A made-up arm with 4 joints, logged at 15 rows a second.
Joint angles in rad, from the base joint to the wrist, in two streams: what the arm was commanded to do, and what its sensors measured. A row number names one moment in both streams.
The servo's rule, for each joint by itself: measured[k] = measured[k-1] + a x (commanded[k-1-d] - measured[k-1]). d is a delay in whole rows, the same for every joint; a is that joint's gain. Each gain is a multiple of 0.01, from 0.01 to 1. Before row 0 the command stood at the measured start. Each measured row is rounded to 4 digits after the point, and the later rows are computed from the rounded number. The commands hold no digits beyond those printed.
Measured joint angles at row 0: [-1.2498 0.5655 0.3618 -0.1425]
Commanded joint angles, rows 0 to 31: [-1.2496 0.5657 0.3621 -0.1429]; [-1.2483 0.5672 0.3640 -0.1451]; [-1.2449 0.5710 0.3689 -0.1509]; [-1.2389 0.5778 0.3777 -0.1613]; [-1.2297 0.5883 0.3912 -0.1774]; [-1.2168 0.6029 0.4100 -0.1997]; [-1.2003 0.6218 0.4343 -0.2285]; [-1.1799 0.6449 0.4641 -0.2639]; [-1.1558 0.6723 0.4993 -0.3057]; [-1.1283 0.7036 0.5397 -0.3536]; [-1.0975 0.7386 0.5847 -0.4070]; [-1.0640 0.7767 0.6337 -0.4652]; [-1.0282 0.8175 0.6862 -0.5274]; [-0.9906 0.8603 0.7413 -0.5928]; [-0.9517 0.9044 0.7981 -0.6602]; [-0.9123 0.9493 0.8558 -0.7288]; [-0.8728 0.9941 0.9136 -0.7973]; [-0.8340 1.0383 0.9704 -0.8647]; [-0.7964 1.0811 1.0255 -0.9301]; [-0.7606 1.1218 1.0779 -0.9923]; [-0.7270 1.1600 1.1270 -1.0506]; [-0.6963 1.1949 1.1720 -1.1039]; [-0.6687 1.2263 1.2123 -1.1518]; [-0.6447 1.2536 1.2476 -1.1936]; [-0.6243 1.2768 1.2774 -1.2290]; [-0.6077 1.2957 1.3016 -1.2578]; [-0.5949 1.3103 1.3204 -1.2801]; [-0.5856 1.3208 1.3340 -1.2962]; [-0.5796 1.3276 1.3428 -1.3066]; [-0.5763 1.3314 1.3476 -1.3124]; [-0.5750 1.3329 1.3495 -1.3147]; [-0.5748 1.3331 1.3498 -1.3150]
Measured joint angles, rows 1 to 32: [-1.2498 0.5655 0.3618 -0.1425]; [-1.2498 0.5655 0.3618 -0.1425]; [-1.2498 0.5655 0.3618 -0.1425]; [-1.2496 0.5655 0.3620 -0.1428]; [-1.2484 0.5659 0.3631 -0.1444]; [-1.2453 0.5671 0.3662 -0.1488]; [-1.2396 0.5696 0.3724 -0.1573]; [-1.2308 0.5739 0.3826 -0.1710]; [-1.2183 0.5806 0.3974 -0.1905]; [-1.2023 0.5901 0.4173 -0.2163]; [-1.1824 0.6027 0.4426 -0.2487]; [-1.1587 0.6187 0.4732 -0.2875]; [-1.1316 0.6382 0.5091 -0.3324]; [-1.1013 0.6613 0.5499 -0.3831]; [-1.0681 0.6878 0.5952 -0.4389]; [-1.0326 0.7176 0.6443 -0.4991]; [-0.9952 0.7504 0.6967 -0.5628]; [-0.9565 0.7858 0.7515 -0.6290]; [-0.9172 0.8234 0.8078 -0.6969]; [-0.8777 0.8627 0.8649 -0.7652]; [-0.8388 0.9031 0.9219 -0.8329]; [-0.8011 0.9440 0.9778 -0.8990]; [-0.7651 0.9849 1.0319 -0.9624]; [-0.7312 1.0252 1.0833 -1.0224]; [-0.7001 1.0642 1.1312 -1.0778]; [-0.6722 1.1015 1.1750 -1.1281]; [-0.6477 1.1365 1.2142 -1.1726]; [-0.6269 1.1688 1.2483 -1.2110]; [-0.6098 1.1980 1.2771 -1.2428]; [-0.5965 1.2238 1.3005 -1.2682]; [-0.5868 1.2461 1.3186 -1.2872]; [-0.5804 1.2648 1.3317 -1.3004]
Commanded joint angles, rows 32 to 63: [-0.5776 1.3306 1.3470 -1.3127]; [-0.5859 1.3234 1.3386 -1.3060]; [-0.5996 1.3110 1.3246 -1.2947]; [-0.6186 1.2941 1.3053 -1.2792]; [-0.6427 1.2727 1.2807 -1.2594]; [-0.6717 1.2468 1.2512 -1.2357]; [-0.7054 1.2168 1.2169 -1.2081]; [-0.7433 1.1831 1.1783 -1.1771]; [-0.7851 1.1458 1.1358 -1.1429]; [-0.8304 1.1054 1.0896 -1.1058]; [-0.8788 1.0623 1.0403 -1.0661]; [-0.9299 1.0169 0.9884 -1.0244]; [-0.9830 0.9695 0.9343 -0.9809]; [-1.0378 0.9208 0.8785 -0.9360]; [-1.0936 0.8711 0.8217 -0.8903]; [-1.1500 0.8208 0.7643 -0.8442]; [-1.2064 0.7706 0.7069 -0.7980]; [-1.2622 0.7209 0.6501 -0.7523]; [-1.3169 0.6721 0.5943 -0.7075]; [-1.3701 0.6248 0.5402 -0.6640]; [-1.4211 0.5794 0.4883 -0.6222]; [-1.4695 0.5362 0.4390 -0.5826]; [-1.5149 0.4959 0.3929 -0.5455]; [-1.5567 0.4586 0.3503 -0.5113]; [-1.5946 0.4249 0.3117 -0.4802]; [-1.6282 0.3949 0.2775 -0.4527]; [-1.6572 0.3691 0.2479 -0.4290]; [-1.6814 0.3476 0.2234 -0.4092]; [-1.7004 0.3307 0.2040 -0.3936]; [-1.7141 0.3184 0.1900 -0.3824]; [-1.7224 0.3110 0.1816 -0.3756]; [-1.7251 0.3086 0.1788 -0.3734]
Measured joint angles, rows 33 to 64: [-0.5768 1.2801 1.3403 -1.3086]; [-0.5752 1.2922 1.3453 -1.3127]; [-0.5748 1.3016 1.3477 -1.3143]; [-0.5773 1.3083 1.3473 -1.3132]; [-0.5850 1.3118 1.3426 -1.3083]; [-0.5980 1.3116 1.3329 -1.2991]; [-0.6163 1.3076 1.3180 -1.2856]; [-0.6398 1.2996 1.2979 -1.2678]; [-0.6682 1.2875 1.2727 -1.2460]; [-0.7013 1.2712 1.2426 -1.2202]; [-0.7387 1.2509 1.2079 -1.1909]; [-0.7800 1.2267 1.1690 -1.1583]; [-0.8249 1.1988 1.1261 -1.1226]; [-0.8729 1.1674 1.0798 -1.0842]; [-0.9236 1.1328 1.0304 -1.0435]; [-0.9765 1.0952 0.9785 -1.0009]; [-1.0311 1.0551 0.9245 -0.9568]; [-1.0867 1.0128 0.8690 -0.9116]; [-1.1430 0.9686 0.8125 -0.8658]; [-1.1994 0.9231 0.7555 -0.8197]; [-1.2553 0.8766 0.6986 -0.7739]; [-1.3101 0.8296 0.6423 -0.7287]; [-1.3635 0.7825 0.5872 -0.6847]; [-1.4148 0.7358 0.5338 -0.6422]; [-1.4635 0.6899 0.4826 -0.6017]; [-1.5092 0.6453 0.4342 -0.5635]; [-1.5515 0.6024 0.3889 -0.5280]; [-1.5899 0.5616 0.3472 -0.4955]; [-1.6240 0.5233 0.3096 -0.4664]; [-1.6535 0.4878 0.2763 -0.4410]; [-1.6783 0.4556 0.2477 -0.4194]; [-1.6980 0.4269 0.2241 -0.4019]
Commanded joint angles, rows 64 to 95: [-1.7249 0.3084 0.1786 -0.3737]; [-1.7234 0.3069 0.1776 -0.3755]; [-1.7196 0.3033 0.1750 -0.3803]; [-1.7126 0.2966 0.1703 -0.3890]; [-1.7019 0.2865 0.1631 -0.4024]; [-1.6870 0.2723 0.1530 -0.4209]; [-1.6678 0.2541 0.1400 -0.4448]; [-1.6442 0.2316 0.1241 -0.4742]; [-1.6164 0.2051 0.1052 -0.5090]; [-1.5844 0.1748 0.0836 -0.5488]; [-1.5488 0.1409 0.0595 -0.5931]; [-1.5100 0.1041 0.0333 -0.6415]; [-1.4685 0.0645 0.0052 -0.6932]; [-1.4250 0.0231 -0.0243 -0.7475]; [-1.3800 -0.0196 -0.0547 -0.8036]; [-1.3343 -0.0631 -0.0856 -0.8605]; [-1.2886 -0.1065 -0.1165 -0.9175]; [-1.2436 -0.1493 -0.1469 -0.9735]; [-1.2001 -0.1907 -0.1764 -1.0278]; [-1.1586 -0.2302 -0.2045 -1.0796]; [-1.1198 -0.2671 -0.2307 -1.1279]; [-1.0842 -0.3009 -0.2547 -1.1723]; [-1.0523 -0.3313 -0.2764 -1.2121]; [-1.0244 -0.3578 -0.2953 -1.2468]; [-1.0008 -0.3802 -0.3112 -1.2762]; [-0.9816 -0.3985 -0.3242 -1.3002]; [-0.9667 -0.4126 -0.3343 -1.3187]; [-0.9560 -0.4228 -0.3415 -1.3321]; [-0.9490 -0.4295 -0.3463 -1.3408]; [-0.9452 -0.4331 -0.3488 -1.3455]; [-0.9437 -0.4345 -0.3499 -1.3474]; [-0.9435 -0.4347 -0.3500 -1.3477]
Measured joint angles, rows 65 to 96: [-1.7123 0.4019 0.2057 -0.3886]; [-1.7213 0.3810 0.1927 -0.3798]; [-1.7247 0.3643 0.1852 -0.3754]; [-1.7249 0.3514 0.1816 -0.3742]; [-1.7236 0.3412 0.1794 -0.3751]; [-1.7200 0.3325 0.1770 -0.3786]; [-1.7134 0.3242 0.1734 -0.3857]; [-1.7032 0.3155 0.1678 -0.3971]; [-1.6888 0.3056 0.1598 -0.4133]; [-1.6701 0.2938 0.1491 -0.4347]; [-1.6470 0.2795 0.1356 -0.4616]; [-1.6198 0.2624 0.1192 -0.4938]; [-1.5883 0.2423 0.1000 -0.5312]; [-1.5531 0.2190 0.0781 -0.5733]; [-1.5147 0.1926 0.0539 -0.6197]; [-1.4736 0.1631 0.0276 -0.6697]; [-1.4303 0.1309 -0.0004 -0.7226]; [-1.3855 0.0963 -0.0297 -0.7777]; [-1.3399 0.0596 -0.0599 -0.8340]; [-1.2942 0.0214 -0.0905 -0.8908]; [-1.2492 -0.0179 -0.1210 -0.9470]; [-1.2055 -0.0576 -0.1509 -1.0019]; [-1.1638 -0.0973 -0.1798 -1.0547]; [-1.1246 -0.1364 -0.2073 -1.1045]; [-1.0886 -0.1742 -0.2329 -1.1506]; [-1.0563 -0.2103 -0.2564 -1.1924]; [-1.0279 -0.2442 -0.2774 -1.2294]; [-1.0038 -0.2755 -0.2957 -1.2612]; [-0.9840 -0.3038 -0.3111 -1.2877]; [-0.9686 -0.3288 -0.3236 -1.3088]; [-0.9574 -0.3504 -0.3333 -1.3246]; [-0.9499 -0.3686 -0.3403 -1.3356]
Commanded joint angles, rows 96 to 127: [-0.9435 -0.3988 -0.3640 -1.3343]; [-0.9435 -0.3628 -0.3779 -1.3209]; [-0.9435 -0.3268 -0.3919 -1.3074]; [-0.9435 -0.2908 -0.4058 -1.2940]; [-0.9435 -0.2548 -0.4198 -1.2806]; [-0.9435 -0.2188 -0.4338 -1.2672]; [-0.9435 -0.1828 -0.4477 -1.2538]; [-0.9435 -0.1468 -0.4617 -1.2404]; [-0.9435 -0.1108 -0.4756 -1.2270]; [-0.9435 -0.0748 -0.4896 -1.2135]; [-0.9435 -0.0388 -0.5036 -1.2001]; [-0.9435 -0.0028 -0.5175 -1.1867]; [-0.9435 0.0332 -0.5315 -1.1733]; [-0.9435 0.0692 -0.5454 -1.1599]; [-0.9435 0.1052 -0.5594 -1.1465]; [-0.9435 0.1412 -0.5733 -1.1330]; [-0.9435 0.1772 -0.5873 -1.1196]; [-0.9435 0.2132 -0.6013 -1.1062]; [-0.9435 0.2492 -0.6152 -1.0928]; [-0.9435 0.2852 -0.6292 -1.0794]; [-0.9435 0.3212 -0.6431 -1.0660]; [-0.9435 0.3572 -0.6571 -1.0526]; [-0.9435 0.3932 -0.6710 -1.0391]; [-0.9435 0.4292 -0.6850 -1.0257]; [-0.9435 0.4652 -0.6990 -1.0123]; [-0.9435 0.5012 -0.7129 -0.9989]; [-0.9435 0.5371 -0.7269 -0.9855]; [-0.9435 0.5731 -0.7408 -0.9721]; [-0.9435 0.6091 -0.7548 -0.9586]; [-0.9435 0.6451 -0.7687 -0.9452]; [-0.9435 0.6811 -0.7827 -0.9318]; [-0.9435 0.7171 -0.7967 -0.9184]
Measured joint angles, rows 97 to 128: [-0.9457 -0.3834 -0.3449 -1.3423]; [-0.9439 -0.3952 -0.3476 -1.3458]; [-0.9435 -0.4043 -0.3489 -1.3471]; [-0.9435 -0.4030 -0.3571 -1.3384]; [-0.9435 -0.3938 -0.3683 -1.3265]; [-0.9435 -0.3784 -0.3810 -1.3135]; [-0.9435 -0.3583 -0.3944 -1.3002]; [-0.9435 -0.3345 -0.4081 -1.2869]; [-0.9435 -0.3079 -0.4220 -1.2735]; [-0.9435 -0.2791 -0.4359 -1.2601]; [-0.9435 -0.2487 -0.4498 -1.2467]; [-0.9435 -0.2170 -0.4637 -1.2333]; [-0.9435 -0.1843 -0.4777 -1.2198]; [-0.9435 -0.1508 -0.4917 -1.2064]; [-0.9435 -0.1168 -0.5056 -1.1930]; [-0.9435 -0.0823 -0.5196 -1.1796]; [-0.9435 -0.0475 -0.5335 -1.1662]; [-0.9435 -0.0124 -0.5475 -1.1528]; [-0.9435 0.0229 -0.5614 -1.1393]; [-0.9435 0.0584 -0.5754 -1.1259]; [-0.9435 0.0940 -0.5894 -1.1125]; [-0.9435 0.1297 -0.6033 -1.0991]; [-0.9435 0.1655 -0.6173 -1.0857]; [-0.9435 0.2013 -0.6312 -1.0723]; [-0.9435 0.2372 -0.6452 -1.0589]; [-0.9435 0.2731 -0.6591 -1.0454]; [-0.9435 0.3090 -0.6731 -1.0320]; [-0.9435 0.3449 -0.6871 -1.0186]; [-0.9435 0.3808 -0.7010 -1.0052]; [-0.9435 0.4167 -0.7150 -0.9918]; [-0.9435 0.4527 -0.7289 -0.9784]; [-0.9435 0.4887 -0.7429 -0.9649]
